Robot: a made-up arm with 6 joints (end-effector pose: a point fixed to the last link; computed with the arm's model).
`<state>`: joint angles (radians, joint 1 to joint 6).
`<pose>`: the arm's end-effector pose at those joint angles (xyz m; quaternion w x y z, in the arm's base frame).
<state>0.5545 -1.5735 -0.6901 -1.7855 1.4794 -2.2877</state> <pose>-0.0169 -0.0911 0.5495 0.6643 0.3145 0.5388 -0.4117</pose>
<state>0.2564 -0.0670 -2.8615 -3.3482 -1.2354 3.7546</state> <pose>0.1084 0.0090 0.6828 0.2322 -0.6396 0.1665 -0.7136</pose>
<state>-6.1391 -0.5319 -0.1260 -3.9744 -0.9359 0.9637</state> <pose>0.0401 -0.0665 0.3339 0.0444 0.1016 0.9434 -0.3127</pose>
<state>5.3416 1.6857 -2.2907 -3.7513 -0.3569 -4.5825</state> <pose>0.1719 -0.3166 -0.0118 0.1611 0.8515 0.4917 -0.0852</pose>
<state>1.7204 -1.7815 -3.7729 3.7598 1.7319 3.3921</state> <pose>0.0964 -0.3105 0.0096 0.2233 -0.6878 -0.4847 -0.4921</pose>
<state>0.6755 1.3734 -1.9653 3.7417 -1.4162 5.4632</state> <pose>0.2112 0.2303 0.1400 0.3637 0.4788 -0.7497 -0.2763</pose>
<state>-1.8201 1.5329 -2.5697 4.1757 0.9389 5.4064</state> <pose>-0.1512 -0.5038 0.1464 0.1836 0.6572 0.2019 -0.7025</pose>
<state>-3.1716 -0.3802 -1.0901 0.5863 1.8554 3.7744</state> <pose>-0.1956 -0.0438 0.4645 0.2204 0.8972 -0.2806 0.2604</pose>
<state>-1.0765 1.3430 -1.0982 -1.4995 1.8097 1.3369</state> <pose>0.0257 -0.2329 0.0422 0.5577 0.5864 -0.1816 -0.5587</pose>
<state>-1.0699 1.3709 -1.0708 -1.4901 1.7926 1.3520</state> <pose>0.0208 -0.2193 0.0359 0.5452 0.5955 -0.1692 -0.5652</pose>
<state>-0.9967 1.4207 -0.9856 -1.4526 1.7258 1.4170</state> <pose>0.0186 -0.1831 0.0271 0.5282 0.6211 -0.1402 -0.5617</pose>
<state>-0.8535 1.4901 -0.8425 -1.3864 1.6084 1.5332</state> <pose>0.0097 -0.1281 0.0269 0.5101 0.6482 -0.0975 -0.5568</pose>
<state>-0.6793 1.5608 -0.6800 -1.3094 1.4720 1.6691</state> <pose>-0.0107 -0.0779 0.0438 0.5039 0.6550 -0.0561 -0.5602</pose>
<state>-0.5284 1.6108 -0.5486 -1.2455 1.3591 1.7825</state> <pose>-0.0308 -0.0497 0.0682 0.5159 0.6433 -0.0291 -0.5649</pose>
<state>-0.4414 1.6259 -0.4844 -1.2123 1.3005 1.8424</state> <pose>-0.0389 -0.0409 0.0826 0.5323 0.6336 -0.0200 -0.5611</pose>
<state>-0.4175 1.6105 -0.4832 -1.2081 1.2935 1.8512</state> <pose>-0.0354 -0.0423 0.0825 0.5416 0.6357 -0.0238 -0.5496</pose>
